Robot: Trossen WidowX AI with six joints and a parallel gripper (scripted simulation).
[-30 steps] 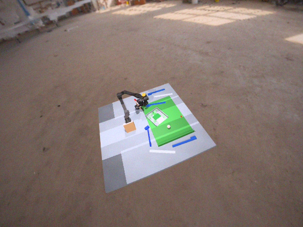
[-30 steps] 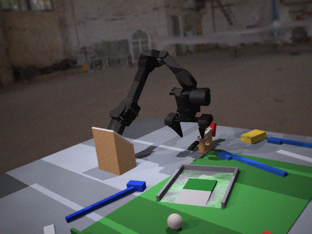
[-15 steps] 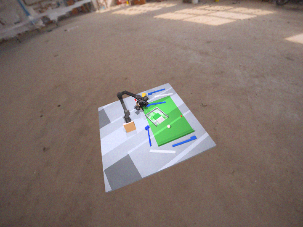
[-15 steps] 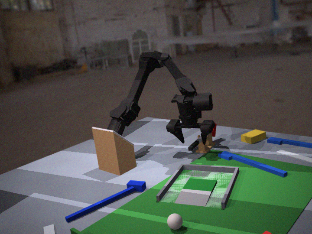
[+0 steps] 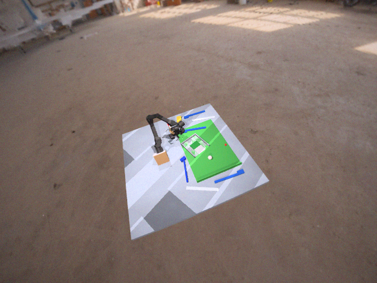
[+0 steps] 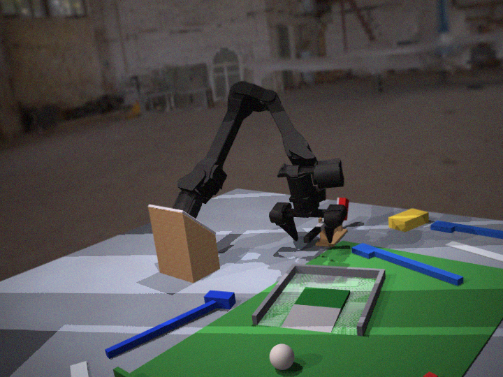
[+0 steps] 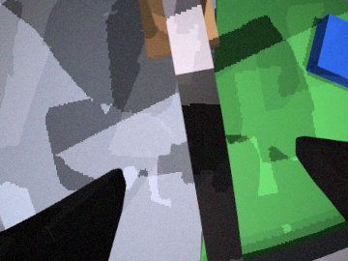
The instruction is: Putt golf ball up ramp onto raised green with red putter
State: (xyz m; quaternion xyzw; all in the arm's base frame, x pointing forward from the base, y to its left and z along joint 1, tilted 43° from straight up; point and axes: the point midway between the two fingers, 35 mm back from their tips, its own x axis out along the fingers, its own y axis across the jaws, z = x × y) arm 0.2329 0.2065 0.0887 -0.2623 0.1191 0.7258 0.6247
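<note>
My gripper tip is now 3 cm past the red putter, 11 cm to the right of it and 1 cm below it. The rest, counted from my gripper tip: yellow block: 11 cm ahead, 31 cm to the left, 3 cm below; small wooden stool: 3 cm behind, 13 cm to the left, 1 cm below; green mat: 25 cm ahead, 24 cm to the right, 4 cm below.
</note>
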